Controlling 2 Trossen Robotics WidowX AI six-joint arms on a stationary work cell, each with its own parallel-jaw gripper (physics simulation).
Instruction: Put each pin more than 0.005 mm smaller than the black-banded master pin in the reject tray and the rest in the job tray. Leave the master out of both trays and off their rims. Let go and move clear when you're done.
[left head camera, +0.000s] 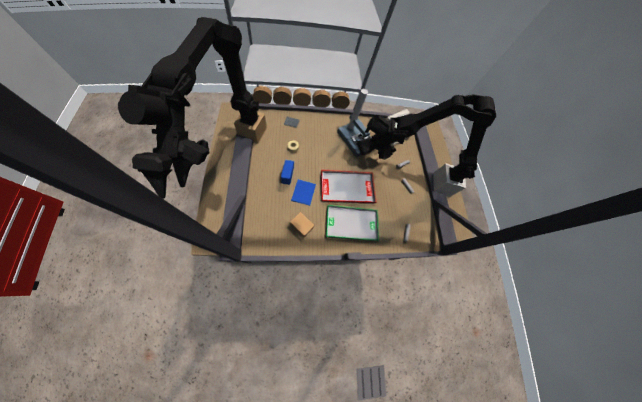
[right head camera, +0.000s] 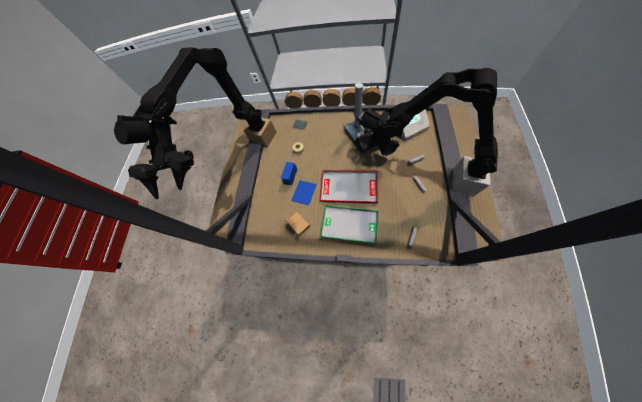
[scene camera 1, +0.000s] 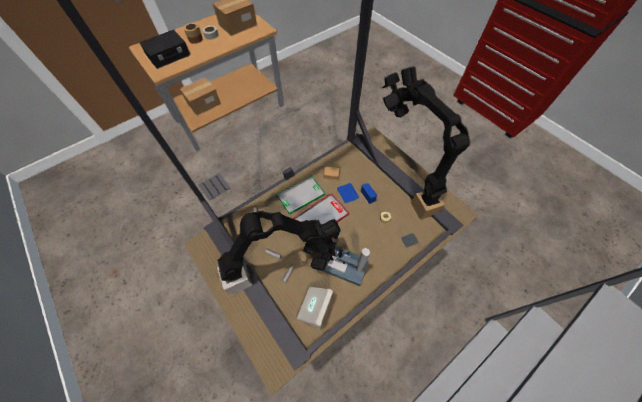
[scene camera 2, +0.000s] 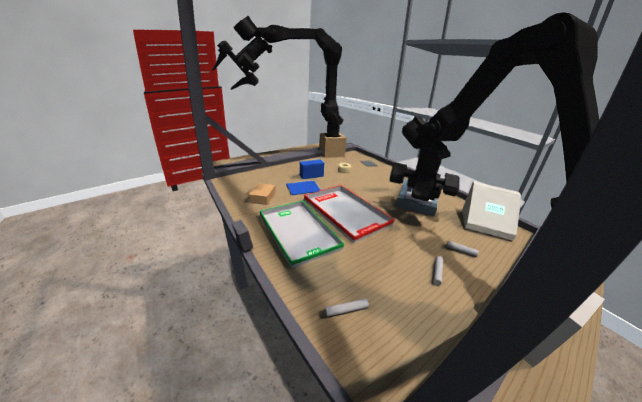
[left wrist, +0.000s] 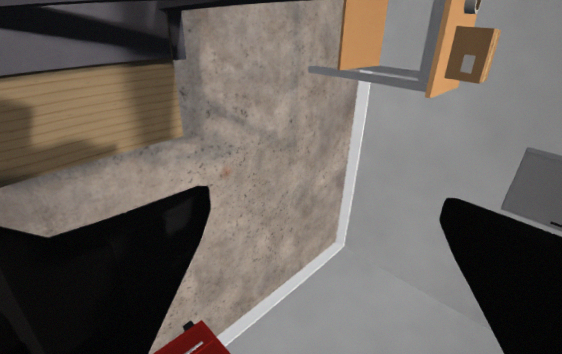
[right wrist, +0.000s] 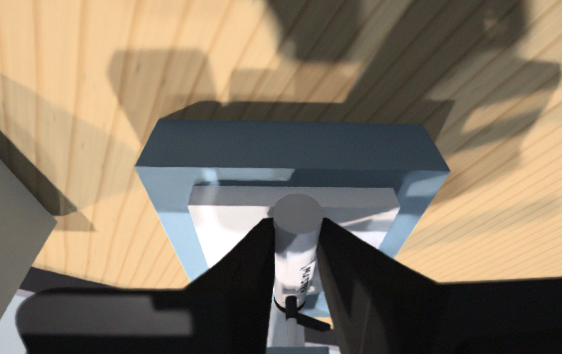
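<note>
The master pin, a grey cylinder with a black band and a label, is held between the fingers of my right gripper, over the white plate on the blue gauge stand. Whether it touches the plate is unclear. Three loose grey pins lie at the right in the left head camera: one pin, another and a third. The red-rimmed reject tray and green-rimmed job tray hold no pins. My left gripper is open, raised beyond the table's left edge.
A display box stands near the gauge stand; its reading is illegible. A blue block, blue cloth, tan block, yellow ring and grey square lie left of the trays and stand. Dark frame posts rise around the table.
</note>
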